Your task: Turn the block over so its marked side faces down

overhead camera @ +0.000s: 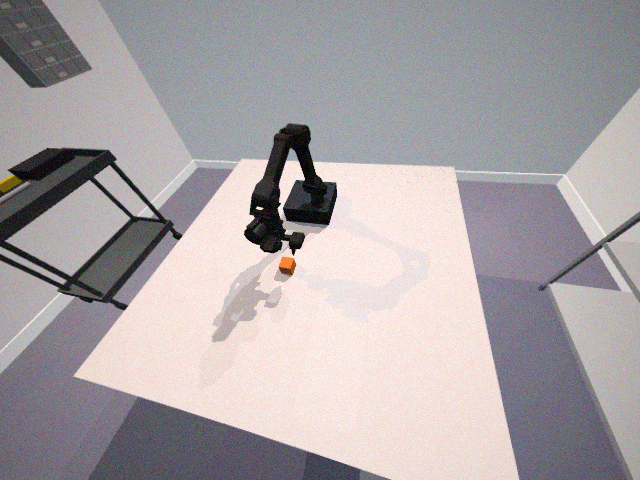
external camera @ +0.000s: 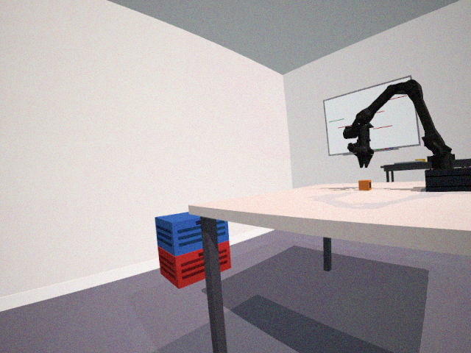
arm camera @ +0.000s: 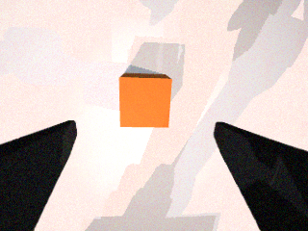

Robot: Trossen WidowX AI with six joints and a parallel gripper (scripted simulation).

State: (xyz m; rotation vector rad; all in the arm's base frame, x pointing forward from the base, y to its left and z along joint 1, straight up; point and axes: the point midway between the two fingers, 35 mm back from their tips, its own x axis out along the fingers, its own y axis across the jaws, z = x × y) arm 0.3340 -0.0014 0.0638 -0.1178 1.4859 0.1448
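The orange block lies 1 cm behind my gripper tip and 9 cm below it.
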